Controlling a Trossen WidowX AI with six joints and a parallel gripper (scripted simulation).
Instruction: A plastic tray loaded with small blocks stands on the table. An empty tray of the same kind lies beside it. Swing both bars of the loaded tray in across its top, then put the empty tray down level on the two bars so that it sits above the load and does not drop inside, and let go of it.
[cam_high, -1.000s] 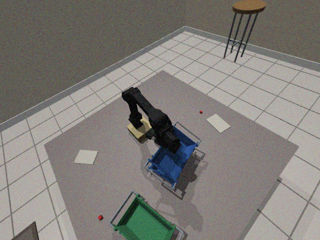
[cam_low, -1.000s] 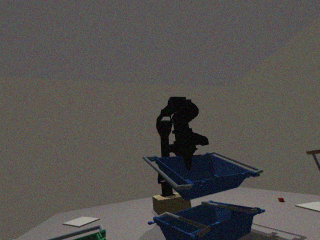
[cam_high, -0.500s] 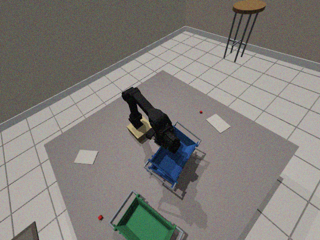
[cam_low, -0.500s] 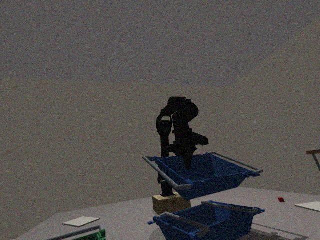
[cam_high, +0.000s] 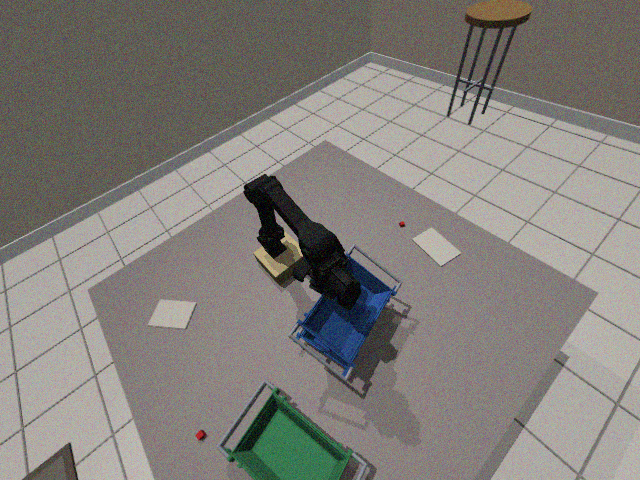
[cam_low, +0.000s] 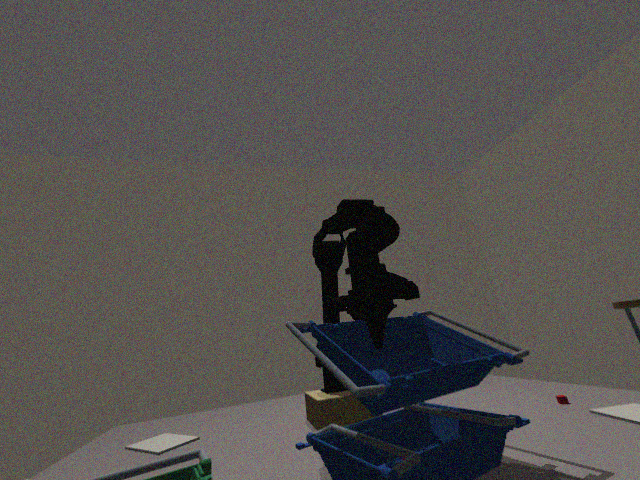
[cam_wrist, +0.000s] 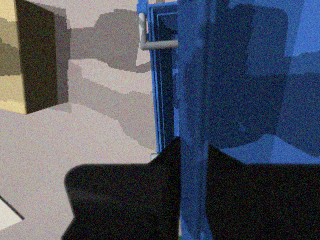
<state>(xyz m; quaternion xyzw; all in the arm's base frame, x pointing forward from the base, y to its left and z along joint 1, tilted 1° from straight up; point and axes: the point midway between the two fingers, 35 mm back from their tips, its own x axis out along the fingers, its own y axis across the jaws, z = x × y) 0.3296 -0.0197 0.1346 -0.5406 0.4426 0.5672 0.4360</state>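
Right now the blue tray is 70 mm ahead of my gripper tip and 20 mm to the left of it.
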